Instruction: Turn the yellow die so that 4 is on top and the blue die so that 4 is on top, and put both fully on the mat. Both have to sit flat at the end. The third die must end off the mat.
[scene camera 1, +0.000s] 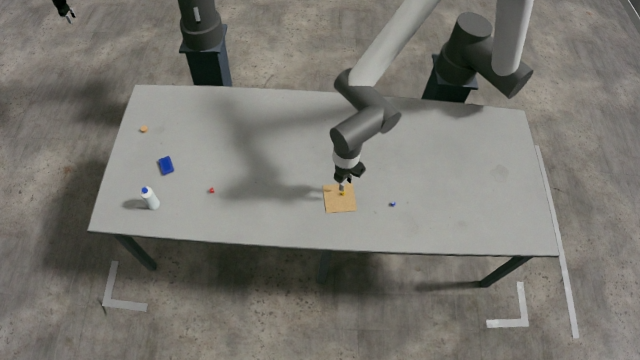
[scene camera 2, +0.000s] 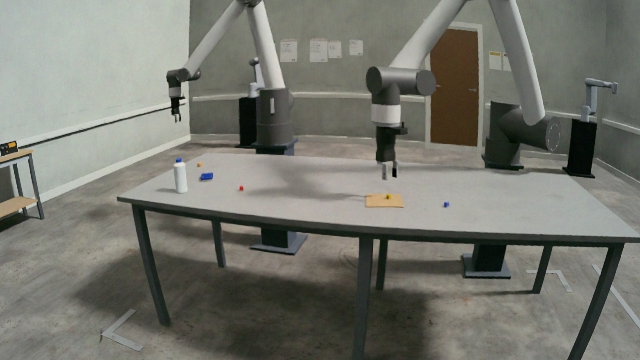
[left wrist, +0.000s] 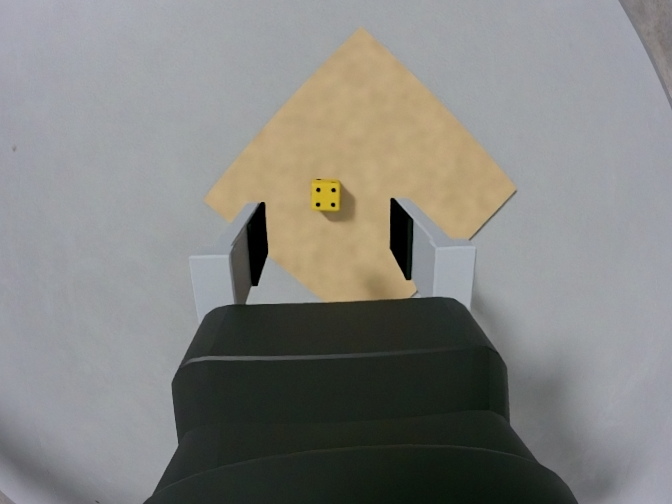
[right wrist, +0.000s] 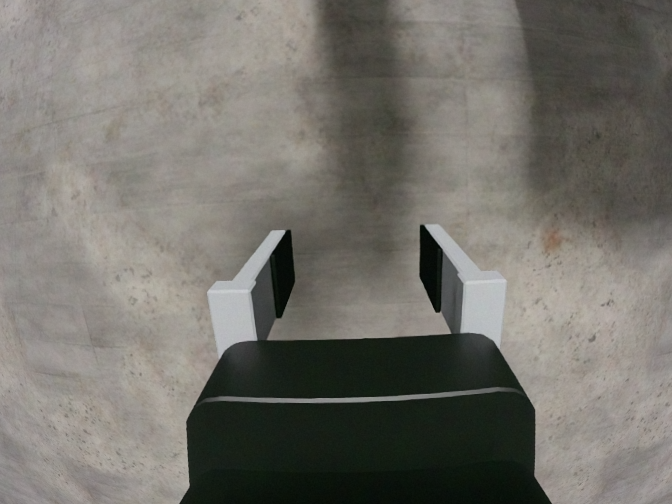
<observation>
I see my left gripper (scene camera 2: 389, 178), my right gripper (right wrist: 356, 254), a tan mat (scene camera 1: 334, 202) and a yellow die (left wrist: 325, 195).
The tan mat also shows in the left wrist view (left wrist: 362, 118). My left gripper is seen too in the left wrist view (left wrist: 328, 225). The right wrist view does not show the tan mat: it is out of frame. The right wrist view does not show the yellow die: it is out of frame.
</observation>
